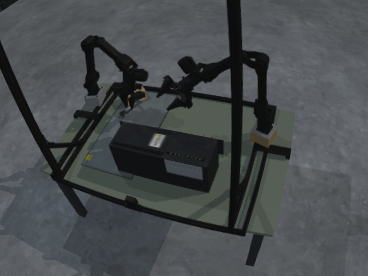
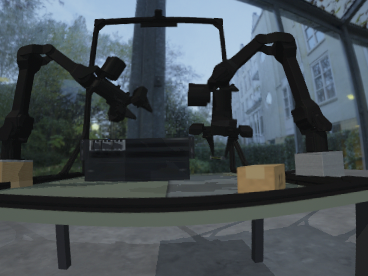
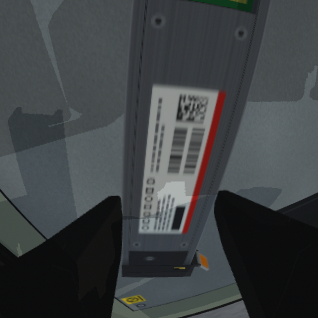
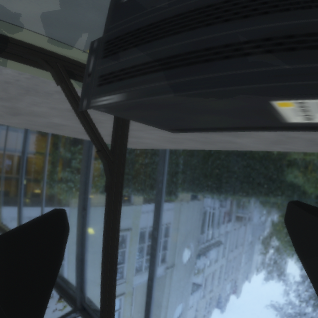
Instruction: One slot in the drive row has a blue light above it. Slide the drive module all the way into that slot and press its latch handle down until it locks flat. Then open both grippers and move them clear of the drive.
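Seen in the pictures: left gripper, fingertip midpoint: (image 1: 129, 108) (image 3: 168, 204); right gripper, fingertip midpoint: (image 1: 161, 103) (image 2: 143, 115) (image 4: 180, 218); left arm's base, link origin: (image 1: 93, 92) (image 2: 317, 152); right arm's base, link origin: (image 1: 264, 128) (image 2: 10, 159).
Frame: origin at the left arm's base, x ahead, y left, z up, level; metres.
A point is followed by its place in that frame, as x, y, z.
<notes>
My left gripper (image 1: 128, 103) @(0.276, -0.139, 0.002) (image 2: 219, 149) @(0.276, -0.139, 0.002) (image 3: 168, 204) @(0.276, -0.139, 0.002) is shut on the drive module (image 1: 124, 111) @(0.258, -0.165, 0.003) (image 2: 216, 157) @(0.312, -0.080, 0.000) (image 3: 186, 94) @(0.298, -0.100, 0.004). The module is a long grey bar with a white barcode label and a red stripe. It hangs lengthwise above the grey mat (image 1: 99, 149) @(0.154, -0.356, -0.084) (image 3: 271, 142) @(0.353, -0.224, -0.084), behind the left end of the black server chassis (image 1: 164, 153) @(0.553, -0.492, 0.089) (image 2: 136, 161) @(0.535, -0.361, -0.006) (image 4: 205, 63) @(0.459, -0.347, 0.067). A grey slotted panel (image 1: 184, 170) @(0.634, -0.529, 0.037) shows on the chassis's front face; I see no blue light. My right gripper (image 1: 170, 98) (image 2: 143, 115) @(0.507, -0.283, 0.166) (image 4: 180, 218) @(0.507, -0.283, 0.166) is open and empty, in the air behind and above the chassis.
A cardboard box (image 1: 142, 94) (image 2: 260, 178) @(0.284, 0.077, -0.048) stands at the table's back edge beside the left gripper. A tall black frame post (image 1: 235, 109) @(0.841, -0.726, 0.548) rises on the right of the chassis. Black rails run along the table edges.
</notes>
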